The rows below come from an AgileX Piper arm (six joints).
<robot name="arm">
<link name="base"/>
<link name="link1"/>
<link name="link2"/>
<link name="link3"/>
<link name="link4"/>
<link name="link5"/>
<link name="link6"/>
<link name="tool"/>
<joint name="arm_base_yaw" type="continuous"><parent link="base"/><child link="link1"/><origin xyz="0 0 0.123"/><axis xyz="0 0 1"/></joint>
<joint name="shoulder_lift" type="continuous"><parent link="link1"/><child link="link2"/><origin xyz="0 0 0"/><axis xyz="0 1 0"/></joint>
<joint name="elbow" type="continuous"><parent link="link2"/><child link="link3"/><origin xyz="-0.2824 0 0.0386"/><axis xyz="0 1 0"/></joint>
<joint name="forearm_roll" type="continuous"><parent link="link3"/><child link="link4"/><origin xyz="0.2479 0 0.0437"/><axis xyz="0.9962 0 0.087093"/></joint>
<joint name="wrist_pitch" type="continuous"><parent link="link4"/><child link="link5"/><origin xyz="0 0 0"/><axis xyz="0 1 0"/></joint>
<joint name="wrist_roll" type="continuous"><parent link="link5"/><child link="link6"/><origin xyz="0.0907 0 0.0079"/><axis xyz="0.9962 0 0.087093"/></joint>
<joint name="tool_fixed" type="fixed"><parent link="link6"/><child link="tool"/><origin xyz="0 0 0" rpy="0 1.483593 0"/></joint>
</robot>
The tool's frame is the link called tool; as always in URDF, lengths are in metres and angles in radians. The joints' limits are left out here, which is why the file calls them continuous.
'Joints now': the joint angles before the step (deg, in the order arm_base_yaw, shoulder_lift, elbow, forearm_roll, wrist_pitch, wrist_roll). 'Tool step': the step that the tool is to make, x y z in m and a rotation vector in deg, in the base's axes. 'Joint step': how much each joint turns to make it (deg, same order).
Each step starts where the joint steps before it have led.
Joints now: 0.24, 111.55, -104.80, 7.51, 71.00, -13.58
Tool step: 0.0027, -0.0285, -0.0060, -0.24, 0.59, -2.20
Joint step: -3.94, 0.89, -0.09, 0.28, 0.02, -1.84
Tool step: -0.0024, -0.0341, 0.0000, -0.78, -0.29, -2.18
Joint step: -4.65, 0.05, -0.07, -0.01, -0.01, -2.60
